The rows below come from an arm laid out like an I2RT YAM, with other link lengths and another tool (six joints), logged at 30 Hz.
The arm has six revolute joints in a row. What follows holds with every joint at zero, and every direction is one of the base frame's. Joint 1 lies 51.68 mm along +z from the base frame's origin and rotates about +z. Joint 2 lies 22.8 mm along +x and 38.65 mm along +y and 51.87 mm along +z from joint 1 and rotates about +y. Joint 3 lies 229.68 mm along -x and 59.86 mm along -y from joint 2 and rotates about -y. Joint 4 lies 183.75 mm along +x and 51.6 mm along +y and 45 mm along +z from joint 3 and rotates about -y. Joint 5 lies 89.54 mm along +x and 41.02 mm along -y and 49.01 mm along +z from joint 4 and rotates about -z. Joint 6 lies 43.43 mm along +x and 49.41 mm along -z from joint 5 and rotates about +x. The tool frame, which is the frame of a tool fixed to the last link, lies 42 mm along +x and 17 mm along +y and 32 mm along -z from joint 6; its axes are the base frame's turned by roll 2.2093, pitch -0.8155 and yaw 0.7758 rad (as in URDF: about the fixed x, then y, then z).
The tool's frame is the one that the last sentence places.
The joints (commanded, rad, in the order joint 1, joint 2, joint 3, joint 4, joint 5, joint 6), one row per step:
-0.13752, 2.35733, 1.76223, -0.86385, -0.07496, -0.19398
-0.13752, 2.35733, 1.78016, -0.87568, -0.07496, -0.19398
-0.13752, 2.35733, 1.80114, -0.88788, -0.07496, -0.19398
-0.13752, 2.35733, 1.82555, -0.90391, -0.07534, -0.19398
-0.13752, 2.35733, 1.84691, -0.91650, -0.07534, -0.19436
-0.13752, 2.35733, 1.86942, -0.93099, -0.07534, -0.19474
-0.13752, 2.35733, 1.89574, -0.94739, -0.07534, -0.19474
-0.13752, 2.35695, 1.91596, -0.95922, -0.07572, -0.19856
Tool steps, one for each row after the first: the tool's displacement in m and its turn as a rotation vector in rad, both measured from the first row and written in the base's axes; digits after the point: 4 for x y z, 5 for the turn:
0.0022, -0.0003, 0.0031, -0.00084, -0.00604, 0.00000
0.0050, -0.0007, 0.0067, -0.00204, -0.01474, 0.00000
0.0078, -0.0011, 0.0111, -0.00282, -0.02309, 0.00005
0.0105, -0.0014, 0.0148, -0.00407, -0.03180, 0.00042
0.0130, -0.0018, 0.0189, -0.00522, -0.03977, 0.00080
0.0159, -0.0022, 0.0237, -0.00659, -0.04959, 0.00080
0.0181, -0.0026, 0.0275, -0.00799, -0.05854, 0.00463

